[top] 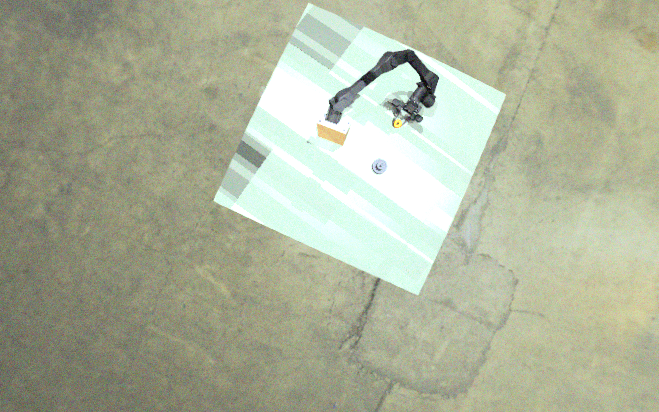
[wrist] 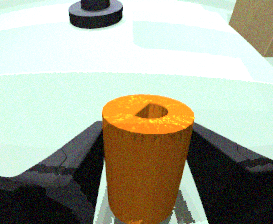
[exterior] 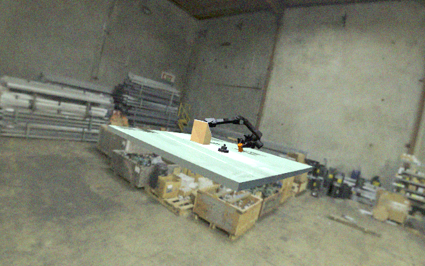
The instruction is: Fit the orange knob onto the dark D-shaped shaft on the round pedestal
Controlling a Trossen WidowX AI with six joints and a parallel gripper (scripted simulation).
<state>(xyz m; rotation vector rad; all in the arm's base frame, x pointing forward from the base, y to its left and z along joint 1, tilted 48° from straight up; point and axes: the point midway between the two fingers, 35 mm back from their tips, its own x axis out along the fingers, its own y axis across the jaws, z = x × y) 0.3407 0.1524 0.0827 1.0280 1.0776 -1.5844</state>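
Now: gripper tip 2 cm to the right of the orange knob and 1 cm above it. The rest, counted from my gripper tip: round pedestal: 1 cm behind, 24 cm to the right, 1 cm below.
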